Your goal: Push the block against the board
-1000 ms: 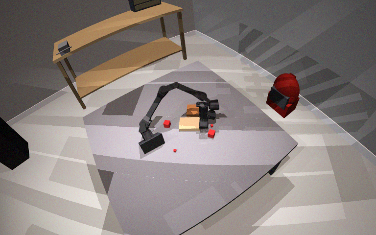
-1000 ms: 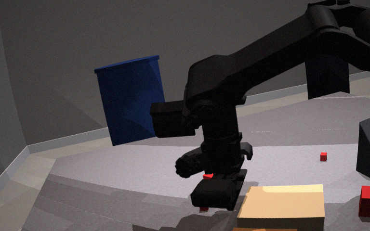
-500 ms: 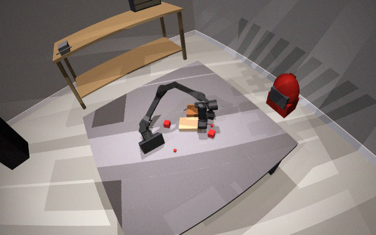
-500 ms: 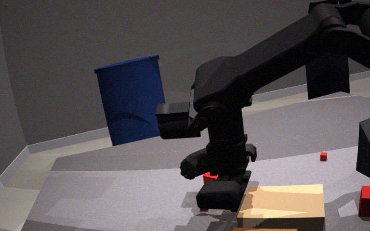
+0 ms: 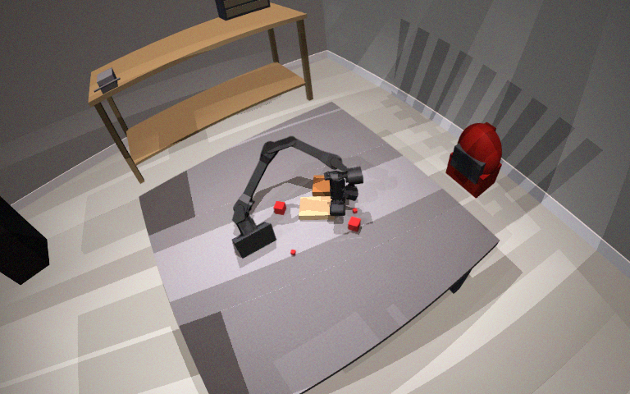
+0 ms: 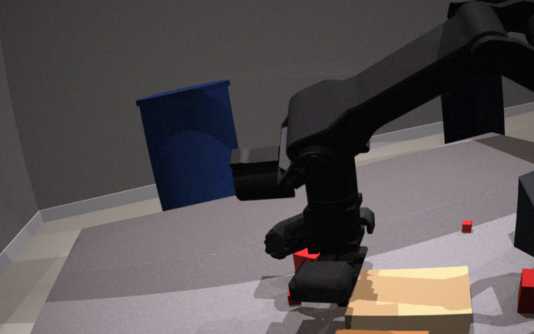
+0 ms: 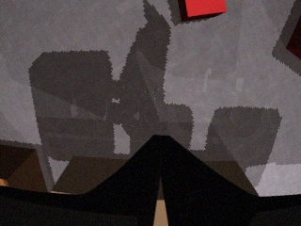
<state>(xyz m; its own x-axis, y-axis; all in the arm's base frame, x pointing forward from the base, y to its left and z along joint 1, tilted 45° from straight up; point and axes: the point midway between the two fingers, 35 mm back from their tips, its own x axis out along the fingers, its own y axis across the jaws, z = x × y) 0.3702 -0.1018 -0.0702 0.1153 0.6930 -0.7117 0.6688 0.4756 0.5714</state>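
The tan board is 7 cm behind my gripper tip, 6 cm to the left of it and 1 cm above it. Also, from my gripper tip: orange square block: 14 cm to the left, 4 cm ahead, 1 cm above.
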